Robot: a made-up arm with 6 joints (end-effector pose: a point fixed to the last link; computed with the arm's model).
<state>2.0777 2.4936 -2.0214 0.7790 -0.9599 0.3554</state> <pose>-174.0 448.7 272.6 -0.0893 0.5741 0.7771 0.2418</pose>
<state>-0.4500 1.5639 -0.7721 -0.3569 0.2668 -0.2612</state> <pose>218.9 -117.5 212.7 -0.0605 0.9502 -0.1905 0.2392</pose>
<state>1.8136 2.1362 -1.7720 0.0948 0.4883 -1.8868</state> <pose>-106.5 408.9 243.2 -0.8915 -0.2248 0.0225 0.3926</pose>
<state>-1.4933 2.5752 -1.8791 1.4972 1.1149 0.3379</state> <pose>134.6 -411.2 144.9 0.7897 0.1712 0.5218 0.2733</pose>
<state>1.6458 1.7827 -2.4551 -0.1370 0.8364 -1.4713</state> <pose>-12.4 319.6 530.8 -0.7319 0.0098 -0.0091 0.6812</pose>
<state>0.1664 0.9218 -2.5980 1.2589 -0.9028 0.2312</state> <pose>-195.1 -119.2 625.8 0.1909 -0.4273 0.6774 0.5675</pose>
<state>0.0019 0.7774 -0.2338 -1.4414 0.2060 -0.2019</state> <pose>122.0 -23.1 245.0 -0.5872 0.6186 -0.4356 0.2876</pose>
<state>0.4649 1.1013 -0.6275 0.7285 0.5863 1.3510</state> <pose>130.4 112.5 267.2 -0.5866 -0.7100 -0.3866 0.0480</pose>
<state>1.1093 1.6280 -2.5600 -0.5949 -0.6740 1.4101</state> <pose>20.7 131.1 683.1 -0.1754 -0.0326 0.8351 0.5204</pose>
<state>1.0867 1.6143 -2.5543 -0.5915 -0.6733 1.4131</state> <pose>21.3 125.6 684.4 -0.1745 -0.0341 0.8304 0.5280</pose>
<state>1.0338 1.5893 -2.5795 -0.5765 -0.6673 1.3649</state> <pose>18.8 106.7 689.4 -0.1675 -0.0564 0.8037 0.5682</pose>
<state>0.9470 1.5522 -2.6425 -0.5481 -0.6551 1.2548</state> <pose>8.3 73.5 696.5 -0.1531 -0.1034 0.7449 0.6411</pose>
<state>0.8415 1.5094 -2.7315 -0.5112 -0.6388 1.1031</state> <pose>-13.6 34.7 700.8 -0.1327 -0.1655 0.6569 0.7235</pose>
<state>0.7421 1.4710 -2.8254 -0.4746 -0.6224 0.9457</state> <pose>-42.7 2.0 699.7 -0.1099 -0.2273 0.5590 0.7898</pose>
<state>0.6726 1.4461 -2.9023 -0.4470 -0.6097 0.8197</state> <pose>-68.2 -18.2 695.2 -0.0898 -0.2741 0.4795 0.8288</pose>
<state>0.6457 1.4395 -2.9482 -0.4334 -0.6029 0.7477</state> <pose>-80.8 -26.9 691.8 -0.0766 -0.2981 0.4380 0.8447</pose>
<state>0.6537 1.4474 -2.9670 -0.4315 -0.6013 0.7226</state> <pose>-81.3 -28.3 690.9 -0.0702 -0.3038 0.4304 0.8471</pose>
